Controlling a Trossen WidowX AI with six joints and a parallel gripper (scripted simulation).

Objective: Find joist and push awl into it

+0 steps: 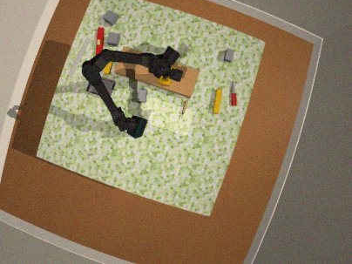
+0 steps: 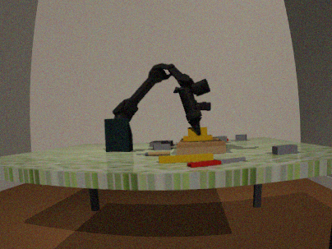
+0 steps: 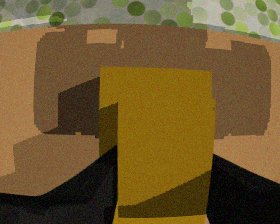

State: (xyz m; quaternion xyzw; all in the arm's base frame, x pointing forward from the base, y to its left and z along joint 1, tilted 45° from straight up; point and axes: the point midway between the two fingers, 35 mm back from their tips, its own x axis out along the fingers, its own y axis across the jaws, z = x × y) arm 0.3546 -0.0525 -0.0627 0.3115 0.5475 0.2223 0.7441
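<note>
Right now the indicator light is 40 mm behind my gripper tip and 30 mm above it. From my gripper tip the other things lie so: yellow stud finder 20 mm behind, 20 mm above; then grey tray 410 mm to the left, 200 mm behind, 50 mm below; then awl 190 mm behind, 170 mm to the right, 60 mm below.
</note>
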